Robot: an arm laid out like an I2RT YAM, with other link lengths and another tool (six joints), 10 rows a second.
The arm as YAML. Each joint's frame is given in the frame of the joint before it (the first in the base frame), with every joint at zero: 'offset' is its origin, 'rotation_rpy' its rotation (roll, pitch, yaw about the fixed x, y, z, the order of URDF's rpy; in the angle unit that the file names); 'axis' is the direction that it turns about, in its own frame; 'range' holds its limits. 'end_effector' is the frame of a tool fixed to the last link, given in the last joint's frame.
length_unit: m
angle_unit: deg
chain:
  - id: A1
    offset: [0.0, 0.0, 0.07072]
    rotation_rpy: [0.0, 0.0, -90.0]
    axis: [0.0, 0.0, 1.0]
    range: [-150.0, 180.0]
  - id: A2
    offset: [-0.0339, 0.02, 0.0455]
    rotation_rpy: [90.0, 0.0, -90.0]
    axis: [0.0, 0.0, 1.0]
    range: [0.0, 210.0]
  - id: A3
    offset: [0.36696, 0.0, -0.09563]
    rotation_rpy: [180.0, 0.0, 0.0]
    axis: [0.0, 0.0, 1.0]
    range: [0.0, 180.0]
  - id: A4
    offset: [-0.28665, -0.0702, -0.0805]
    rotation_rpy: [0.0, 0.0, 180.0]
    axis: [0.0, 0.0, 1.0]
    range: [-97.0, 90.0]
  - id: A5
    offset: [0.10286, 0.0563, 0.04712]
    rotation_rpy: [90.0, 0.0, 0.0]
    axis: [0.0, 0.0, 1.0]
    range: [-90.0, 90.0]
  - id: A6
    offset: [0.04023, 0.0, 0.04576]
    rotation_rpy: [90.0, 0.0, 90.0]
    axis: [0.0, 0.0, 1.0]
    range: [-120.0, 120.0]
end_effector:
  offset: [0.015, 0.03, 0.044]
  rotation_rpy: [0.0, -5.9, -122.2]
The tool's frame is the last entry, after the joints.
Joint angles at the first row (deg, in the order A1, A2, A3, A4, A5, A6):
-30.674, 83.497, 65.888, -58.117, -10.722, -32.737
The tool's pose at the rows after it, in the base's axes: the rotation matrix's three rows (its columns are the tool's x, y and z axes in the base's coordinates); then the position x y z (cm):
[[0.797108 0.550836 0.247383], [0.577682 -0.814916 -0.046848], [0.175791 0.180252 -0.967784]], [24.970 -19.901 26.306]
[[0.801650 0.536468 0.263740], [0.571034 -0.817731 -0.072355], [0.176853 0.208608 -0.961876]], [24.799 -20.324 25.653]
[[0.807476 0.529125 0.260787], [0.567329 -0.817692 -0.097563], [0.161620 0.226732 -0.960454]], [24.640 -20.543 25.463]
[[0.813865 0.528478 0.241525], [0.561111 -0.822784 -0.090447], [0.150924 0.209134 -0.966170]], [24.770 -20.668 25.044]
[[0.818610 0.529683 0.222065], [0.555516 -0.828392 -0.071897], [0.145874 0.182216 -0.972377]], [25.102 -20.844 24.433]
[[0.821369 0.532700 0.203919], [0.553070 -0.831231 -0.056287], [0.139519 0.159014 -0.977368]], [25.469 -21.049 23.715]
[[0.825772 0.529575 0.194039], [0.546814 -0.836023 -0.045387], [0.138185 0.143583 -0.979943]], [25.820 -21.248 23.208]
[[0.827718 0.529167 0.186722], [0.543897 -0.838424 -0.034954], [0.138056 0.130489 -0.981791]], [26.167 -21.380 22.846]
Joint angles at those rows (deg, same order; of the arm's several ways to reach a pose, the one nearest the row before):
-31.070, 83.148, 63.094, -53.751, -10.383, -32.926
-31.714, 82.709, 61.157, -50.709, -9.784, -32.983
-31.846, 82.463, 60.406, -49.596, -8.498, -32.964
-31.861, 83.453, 60.622, -49.999, -8.253, -32.697
-31.913, 84.989, 61.031, -50.404, -8.570, -32.463
-31.938, 86.558, 61.250, -50.437, -8.783, -32.419
-31.986, 87.785, 61.517, -50.275, -9.009, -32.083
-31.944, 88.817, 61.889, -50.274, -9.278, -31.875

